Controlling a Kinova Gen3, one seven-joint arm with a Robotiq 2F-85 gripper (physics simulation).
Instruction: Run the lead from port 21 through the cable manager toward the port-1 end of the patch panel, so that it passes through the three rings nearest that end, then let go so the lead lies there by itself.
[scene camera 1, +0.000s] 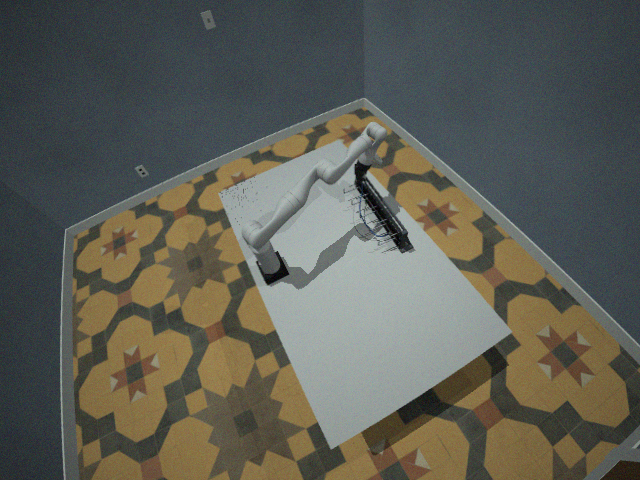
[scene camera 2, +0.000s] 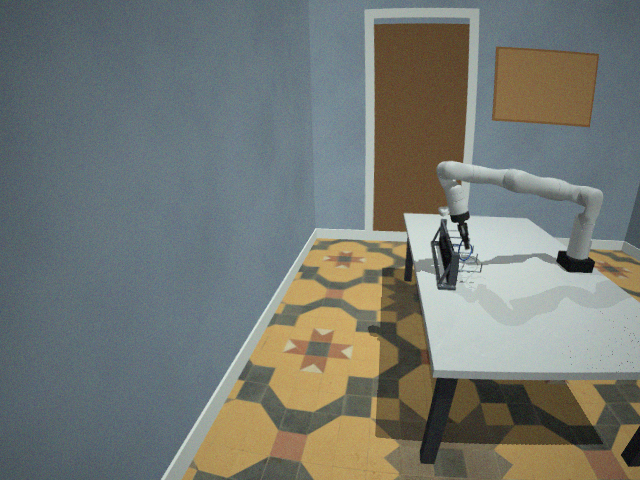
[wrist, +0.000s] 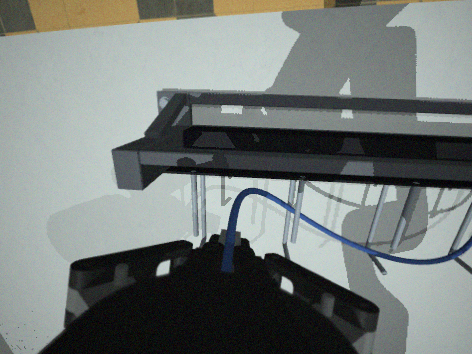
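The dark patch panel (scene camera 1: 383, 209) (scene camera 2: 445, 254) (wrist: 300, 161) stands upright on the table. Thin grey rings of the cable manager stick out from its front, among them the leftmost ring (wrist: 195, 210) in the wrist view. My gripper (scene camera 2: 467, 246) (wrist: 229, 242) points down in front of the panel, just right of that ring in the wrist view, and is shut on the blue lead (scene camera 1: 375, 233) (wrist: 410, 261). The lead arches up from the fingertips, then sags to the right across further rings. Whether it runs inside each ring, and the port numbers, I cannot tell.
The panel's dark frame has an end post (wrist: 127, 170) at the left in the wrist view, close beside the gripper. The white table (scene camera 1: 387, 335) (scene camera 2: 516, 356) has an edge behind the panel. The arm's black base (scene camera 1: 272, 268) (scene camera 2: 574, 261) stands across the table from the panel.
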